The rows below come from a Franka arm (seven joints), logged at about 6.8 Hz.
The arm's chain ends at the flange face. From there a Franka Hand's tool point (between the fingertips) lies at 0.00 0.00 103.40 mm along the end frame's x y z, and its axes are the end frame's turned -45 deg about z.
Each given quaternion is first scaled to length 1.
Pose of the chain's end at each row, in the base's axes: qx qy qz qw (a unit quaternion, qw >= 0); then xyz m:
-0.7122 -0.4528 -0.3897 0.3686 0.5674 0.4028 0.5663
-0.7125 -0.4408 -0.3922 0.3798 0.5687 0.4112 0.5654
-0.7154 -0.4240 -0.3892 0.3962 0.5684 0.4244 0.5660
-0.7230 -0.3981 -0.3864 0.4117 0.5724 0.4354 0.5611
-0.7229 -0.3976 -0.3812 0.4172 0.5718 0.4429 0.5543
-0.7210 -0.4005 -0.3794 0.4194 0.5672 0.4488 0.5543
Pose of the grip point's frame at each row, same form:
-0.4847 -0.6909 -0.5011 0.1914 0.5903 0.4936 0.5224
-0.4896 -0.6799 -0.5077 0.2008 0.5919 0.5029 0.5236
-0.4987 -0.6655 -0.5112 0.2171 0.5912 0.5171 0.5264
-0.5156 -0.6445 -0.5145 0.2325 0.5963 0.5288 0.5236
-0.5157 -0.6440 -0.5118 0.2396 0.5945 0.5366 0.5169
-0.5128 -0.6459 -0.5110 0.2423 0.5890 0.5427 0.5170

